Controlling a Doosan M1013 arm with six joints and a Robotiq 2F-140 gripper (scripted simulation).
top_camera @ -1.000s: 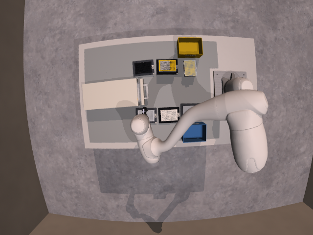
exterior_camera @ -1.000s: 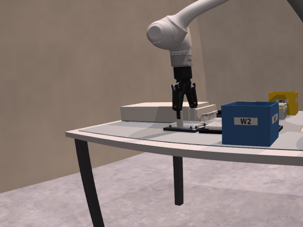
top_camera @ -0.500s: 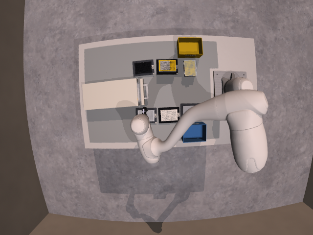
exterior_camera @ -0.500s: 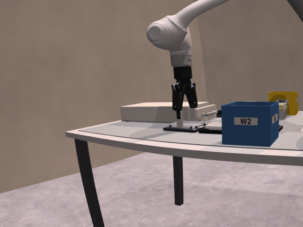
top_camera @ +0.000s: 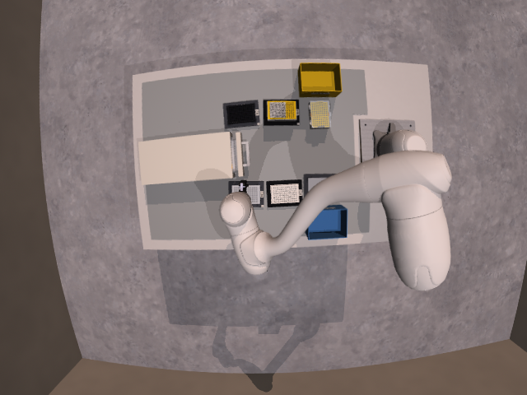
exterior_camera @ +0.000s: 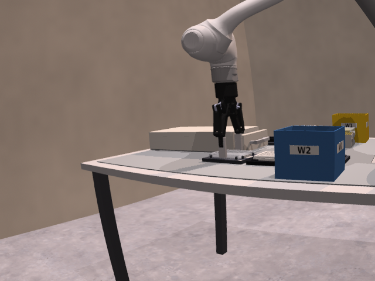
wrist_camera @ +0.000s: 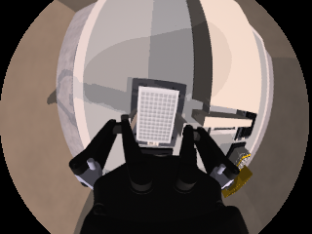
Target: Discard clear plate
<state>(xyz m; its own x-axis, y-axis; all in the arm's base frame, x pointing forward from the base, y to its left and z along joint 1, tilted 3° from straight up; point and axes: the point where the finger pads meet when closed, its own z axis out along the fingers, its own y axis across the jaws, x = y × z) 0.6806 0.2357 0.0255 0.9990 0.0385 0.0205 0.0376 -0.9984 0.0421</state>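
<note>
Right now my hand is 20 mm above the clear plate. Round my hand: blue bin W2: 370 mm behind, 110 mm to the left; then white plate: 180 mm behind, 20 mm below, 10 mm to the right; then black plate: 370 mm to the right, 30 mm ahead, 20 mm below.
</note>
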